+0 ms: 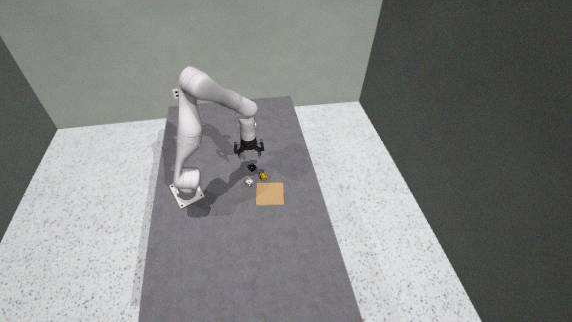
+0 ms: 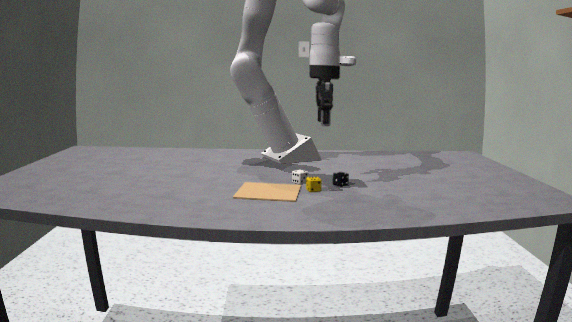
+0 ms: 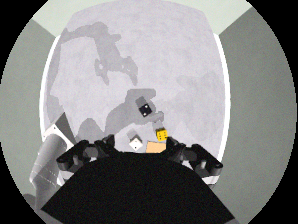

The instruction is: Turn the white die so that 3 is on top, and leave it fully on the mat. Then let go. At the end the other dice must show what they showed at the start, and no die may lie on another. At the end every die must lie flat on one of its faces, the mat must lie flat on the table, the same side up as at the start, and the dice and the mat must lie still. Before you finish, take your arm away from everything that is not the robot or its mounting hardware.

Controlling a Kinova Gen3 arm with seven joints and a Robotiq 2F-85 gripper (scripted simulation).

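Right now the white die is 2 cm behind my hand, 5 cm to the right of it and 14 cm below it. From my hand the other things lie so: tan mat (8 cm ahead, 13 cm to the right, 16 cm below); then yellow die (6 cm ahead, 3 cm to the right, 14 cm below); then black die (1 cm ahead, 5 cm to the left, 14 cm below).
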